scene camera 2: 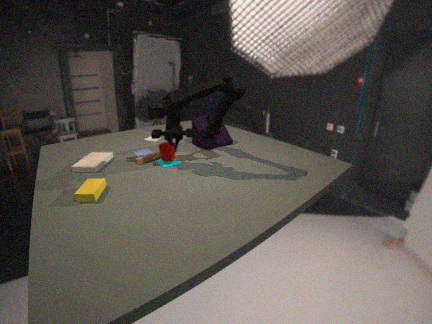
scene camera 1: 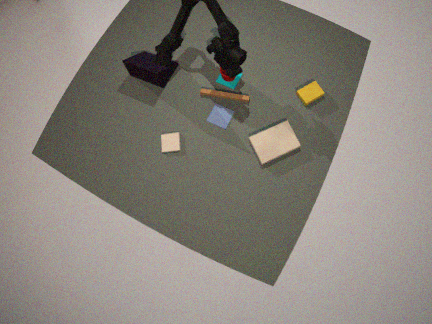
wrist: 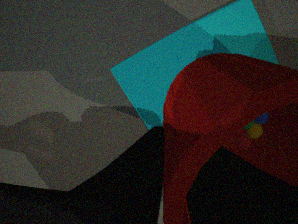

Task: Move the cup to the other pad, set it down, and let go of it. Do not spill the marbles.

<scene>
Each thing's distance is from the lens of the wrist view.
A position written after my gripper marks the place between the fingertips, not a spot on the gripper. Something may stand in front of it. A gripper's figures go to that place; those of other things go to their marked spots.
my gripper (wrist: 171, 137): 10 cm
red cup (wrist: 211, 99): 7 cm
</scene>
